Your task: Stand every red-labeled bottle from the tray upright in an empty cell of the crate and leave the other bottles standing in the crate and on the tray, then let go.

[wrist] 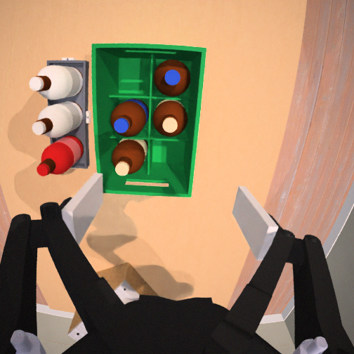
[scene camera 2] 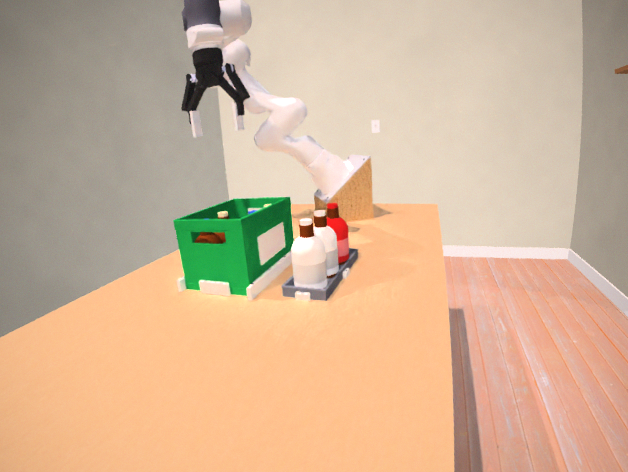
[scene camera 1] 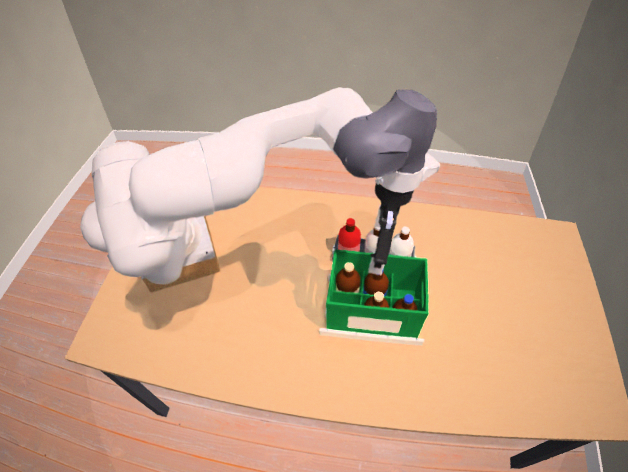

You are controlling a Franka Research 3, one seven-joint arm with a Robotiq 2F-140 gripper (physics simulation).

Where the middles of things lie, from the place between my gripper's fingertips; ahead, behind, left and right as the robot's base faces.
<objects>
I see the red-labeled bottle (scene camera 2: 338, 224) 20 mm behind my hand, 280 mm to the left of it and 280 mm below it.
</objects>
